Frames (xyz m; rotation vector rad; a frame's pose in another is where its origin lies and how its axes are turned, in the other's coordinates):
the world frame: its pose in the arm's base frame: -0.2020 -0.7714 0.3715 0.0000 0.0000 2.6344
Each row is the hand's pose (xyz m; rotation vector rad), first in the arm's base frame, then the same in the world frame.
Working: the arm's base frame: its pose in the world frame: 0.1981 -0.7724 -0.3715 0.0000 0.0000 -2.6344

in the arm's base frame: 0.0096 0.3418 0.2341 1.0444 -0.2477 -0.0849
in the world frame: 0.3557 -1.0758 -0.1374 0.0300 -1.4470 -2.3820
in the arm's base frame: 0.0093 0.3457 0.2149 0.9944 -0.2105 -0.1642
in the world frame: 0.3579 -1.0791 -0.1566 0.0631 -1.4010 -2.4878
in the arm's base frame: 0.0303 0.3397 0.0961 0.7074 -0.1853 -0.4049
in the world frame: 0.3366 -1.0841 -0.2754 -0.0028 -1.0887 -2.8637
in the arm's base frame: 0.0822 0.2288 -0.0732 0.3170 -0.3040 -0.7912
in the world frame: 0.2374 -1.0123 -0.4447 0.2990 0.5335 2.7855
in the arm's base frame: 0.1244 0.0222 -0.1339 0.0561 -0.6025 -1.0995
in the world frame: 0.1002 -0.8522 -0.5054 0.7086 0.2558 2.4289
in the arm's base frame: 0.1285 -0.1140 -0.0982 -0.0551 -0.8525 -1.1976
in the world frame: 0.0304 -0.7352 -0.4697 0.9948 0.1903 2.2219
